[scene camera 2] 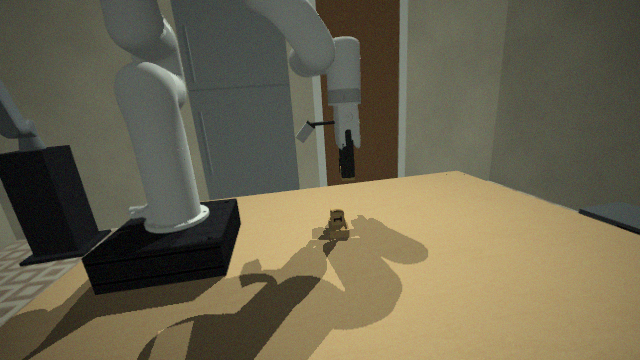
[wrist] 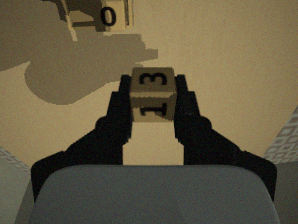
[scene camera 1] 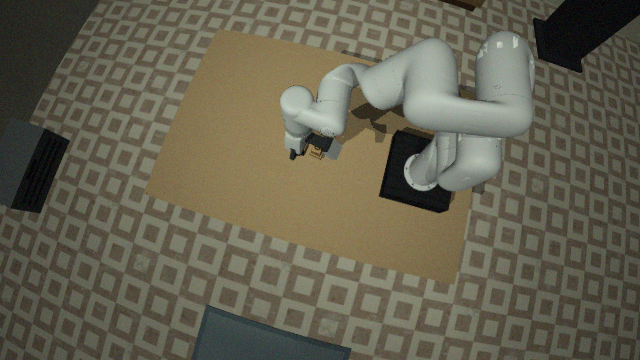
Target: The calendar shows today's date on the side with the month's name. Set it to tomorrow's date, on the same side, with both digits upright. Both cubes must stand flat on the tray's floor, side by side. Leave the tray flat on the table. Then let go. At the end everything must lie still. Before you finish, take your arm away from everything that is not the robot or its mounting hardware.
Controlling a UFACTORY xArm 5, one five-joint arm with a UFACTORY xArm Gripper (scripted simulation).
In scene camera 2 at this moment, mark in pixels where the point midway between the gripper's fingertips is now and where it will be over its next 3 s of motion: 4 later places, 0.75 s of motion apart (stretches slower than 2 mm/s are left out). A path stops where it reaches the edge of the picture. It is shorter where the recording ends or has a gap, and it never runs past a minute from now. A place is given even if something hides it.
The gripper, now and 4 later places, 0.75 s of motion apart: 346, 175; 348, 172; 348, 170; 348, 180; 349, 202
